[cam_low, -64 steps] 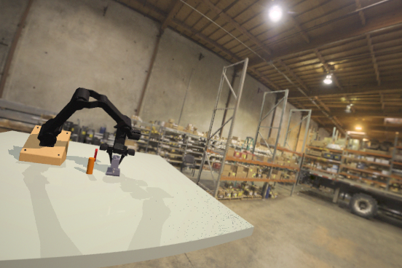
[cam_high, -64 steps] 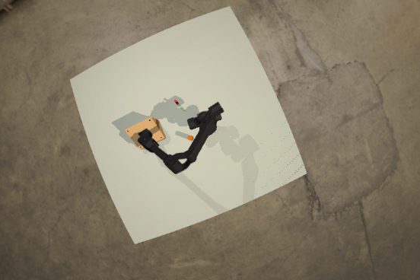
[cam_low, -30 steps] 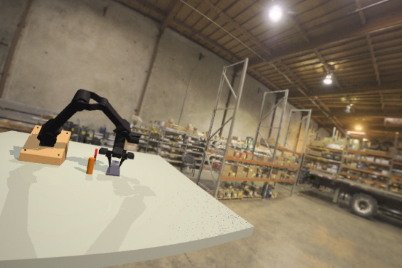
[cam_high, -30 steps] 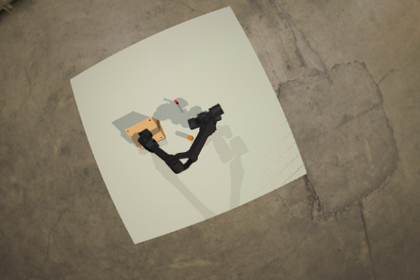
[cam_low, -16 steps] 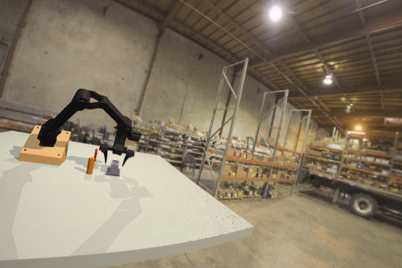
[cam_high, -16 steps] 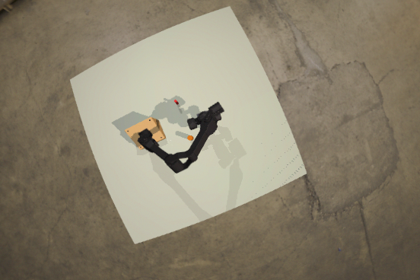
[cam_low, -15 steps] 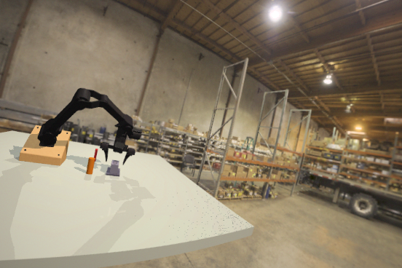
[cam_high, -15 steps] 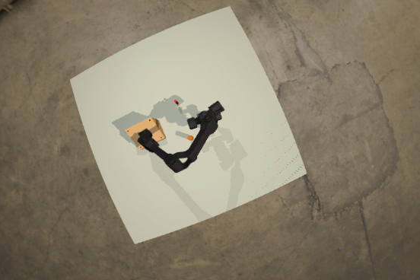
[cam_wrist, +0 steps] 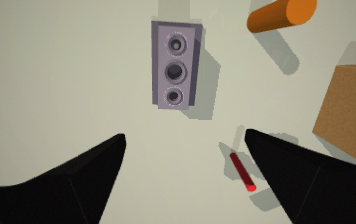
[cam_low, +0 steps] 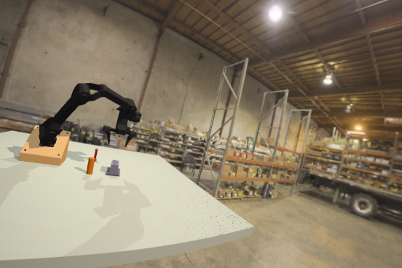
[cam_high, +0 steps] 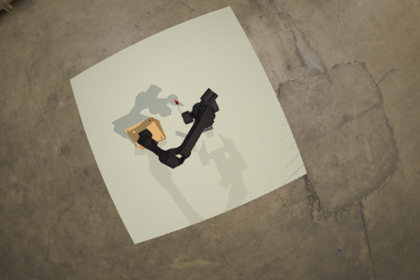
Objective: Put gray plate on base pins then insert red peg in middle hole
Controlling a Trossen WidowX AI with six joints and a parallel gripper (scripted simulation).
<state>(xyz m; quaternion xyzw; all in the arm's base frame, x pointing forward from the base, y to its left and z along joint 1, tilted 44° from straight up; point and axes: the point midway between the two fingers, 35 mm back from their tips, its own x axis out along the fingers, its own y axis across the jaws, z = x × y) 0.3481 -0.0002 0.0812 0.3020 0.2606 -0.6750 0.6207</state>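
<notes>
Right now my gripper tip is 10 cm past the red peg, 15 cm to the right of it and 11 cm above it. Also, from my gripper tip: gray base: 3 cm to the right, 14 cm below; gray plate: 3 cm to the right, 10 cm below; orange peg: 12 cm behind, 8 cm to the right, 11 cm below.
</notes>
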